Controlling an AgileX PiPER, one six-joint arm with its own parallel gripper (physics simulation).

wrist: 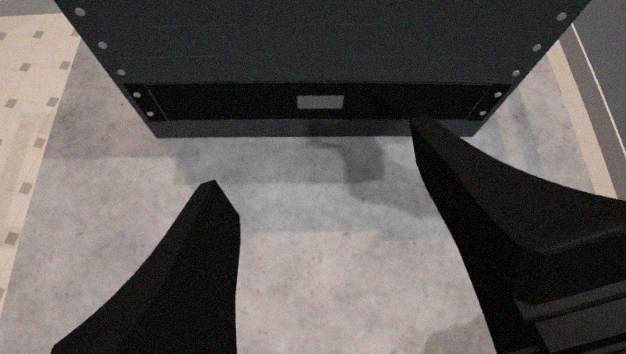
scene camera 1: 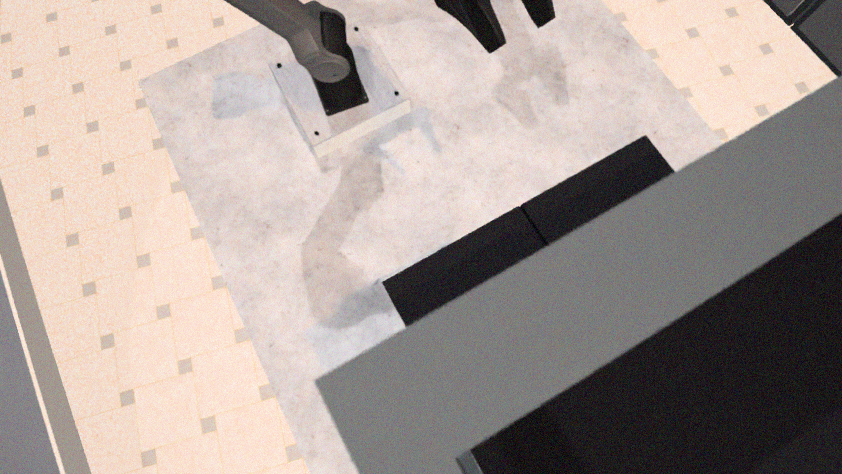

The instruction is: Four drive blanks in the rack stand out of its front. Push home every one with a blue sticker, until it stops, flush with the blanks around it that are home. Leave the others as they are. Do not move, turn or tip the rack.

In view: my gripper [scene camera 1: 523, 35] and a rack [scene camera 1: 629, 312].
The rack also shows in the wrist view [wrist: 187, 76]. My gripper shows as well in the wrist view [wrist: 316, 171].
